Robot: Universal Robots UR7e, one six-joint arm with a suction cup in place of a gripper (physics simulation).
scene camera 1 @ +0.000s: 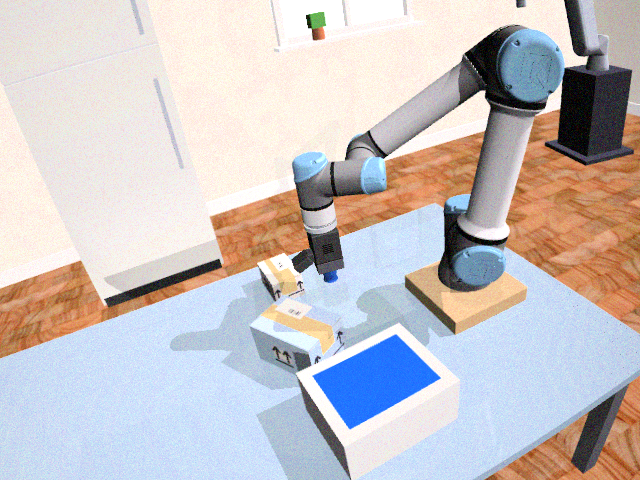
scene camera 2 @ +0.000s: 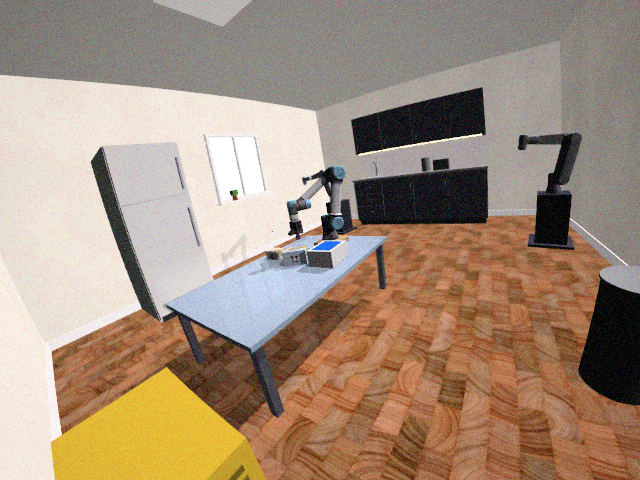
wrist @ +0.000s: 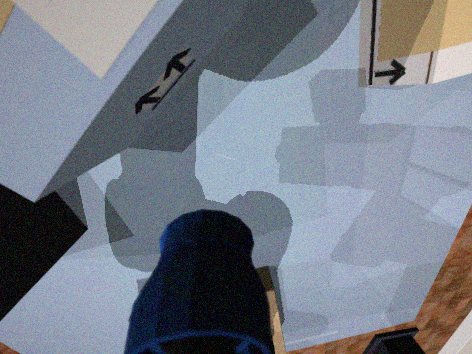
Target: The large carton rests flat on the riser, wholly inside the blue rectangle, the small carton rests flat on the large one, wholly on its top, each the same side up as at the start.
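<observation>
The large carton (scene camera 1: 281, 338) (scene camera 2: 294, 257) (wrist: 45, 100) stands upright on the table, with tape and a label on top, beside the riser. The small carton (scene camera 1: 281, 276) (scene camera 2: 272, 254) (wrist: 415, 30) stands upright on the table behind it, tape on top. The white riser (scene camera 1: 403, 428) (scene camera 2: 319, 258) bears the blue rectangle (scene camera 1: 377, 379) (scene camera 2: 328, 245) on its top; no carton is on it. My gripper (scene camera 1: 330, 279) (scene camera 2: 298, 237) (wrist: 206, 220), a blue suction cup pointing down, hangs in the air behind the large carton and to the right of the small one. It touches neither and holds nothing.
The arm's base stands on a wooden block (scene camera 1: 480, 310) at the back right of the light blue table (scene camera 1: 129, 413) (scene camera 2: 248, 304). A fridge (scene camera 1: 103, 155) (scene camera 2: 155, 217) stands behind the table. A yellow box (scene camera 2: 149, 418) is near scene camera 2.
</observation>
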